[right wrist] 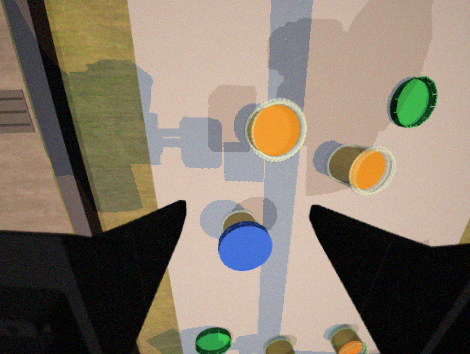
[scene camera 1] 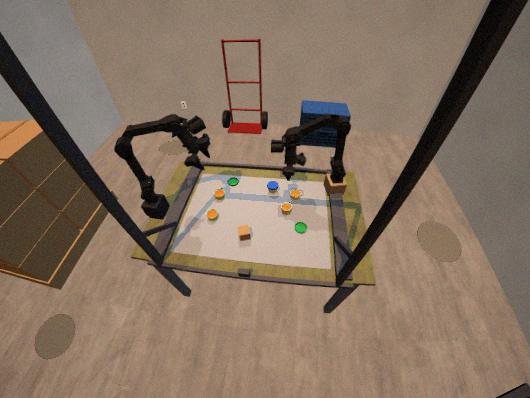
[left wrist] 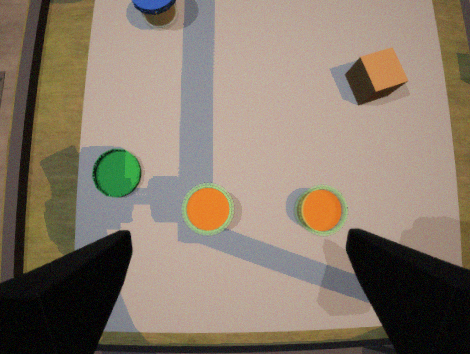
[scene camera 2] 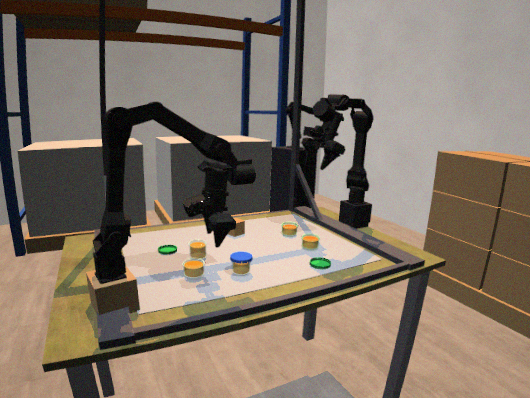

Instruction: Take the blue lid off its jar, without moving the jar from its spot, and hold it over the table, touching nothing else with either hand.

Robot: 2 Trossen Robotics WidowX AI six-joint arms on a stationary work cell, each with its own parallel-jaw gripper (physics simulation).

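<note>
The blue lid sits on top of its jar, which stands upright on the white mat. My right gripper is open and empty. It hangs above the mat near the lid, apart from it; in the right wrist view the lid shows between the fingers, a little below the fingertips. My left gripper is open and empty, high above the table on the left arm's side, far from the lid.
Two open jars with orange contents stand near the blue-lidded jar. Two more stand on the left arm's side. Green lids and an orange-brown cube lie on the mat.
</note>
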